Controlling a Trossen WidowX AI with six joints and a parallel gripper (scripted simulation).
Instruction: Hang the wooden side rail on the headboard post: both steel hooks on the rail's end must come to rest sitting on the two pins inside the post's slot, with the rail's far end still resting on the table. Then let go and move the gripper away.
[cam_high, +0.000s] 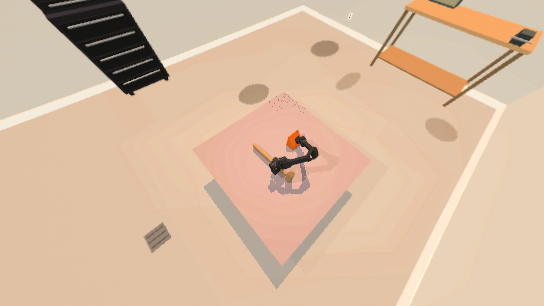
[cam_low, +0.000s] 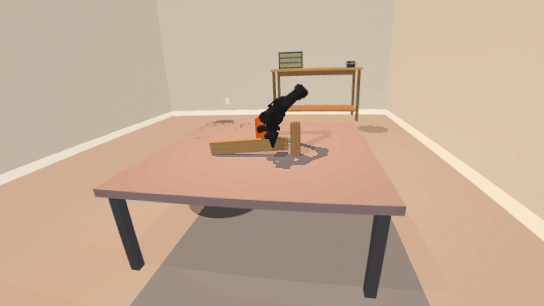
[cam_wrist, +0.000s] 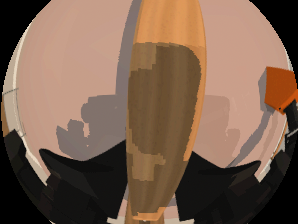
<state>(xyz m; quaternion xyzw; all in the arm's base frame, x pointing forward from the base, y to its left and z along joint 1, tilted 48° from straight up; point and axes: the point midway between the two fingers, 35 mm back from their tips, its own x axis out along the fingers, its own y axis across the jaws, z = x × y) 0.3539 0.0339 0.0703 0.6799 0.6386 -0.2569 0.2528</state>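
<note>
The headboard post is 120 mm to the left of my gripper tip and 40 mm above it.
</note>
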